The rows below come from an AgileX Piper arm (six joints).
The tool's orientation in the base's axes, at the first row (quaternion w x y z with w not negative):
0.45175, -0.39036, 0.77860, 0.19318
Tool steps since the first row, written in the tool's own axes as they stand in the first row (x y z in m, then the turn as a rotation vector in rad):
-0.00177, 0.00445, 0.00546, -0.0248, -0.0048, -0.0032
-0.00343, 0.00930, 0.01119, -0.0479, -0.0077, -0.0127
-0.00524, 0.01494, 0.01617, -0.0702, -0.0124, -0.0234
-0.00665, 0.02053, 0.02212, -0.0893, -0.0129, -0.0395
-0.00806, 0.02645, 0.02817, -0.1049, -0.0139, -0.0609
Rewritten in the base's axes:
0.00004, 0.00710, -0.00154, 0.0091, 0.0057, 0.0231
-0.00011, 0.01457, -0.00334, 0.0128, 0.0077, 0.0479
-0.00125, 0.02211, -0.00466, 0.0169, 0.0074, 0.0727
-0.00193, 0.03008, -0.00682, 0.0139, 0.0049, 0.0974
-0.00281, 0.03832, -0.00906, 0.0073, -0.0030, 0.1218

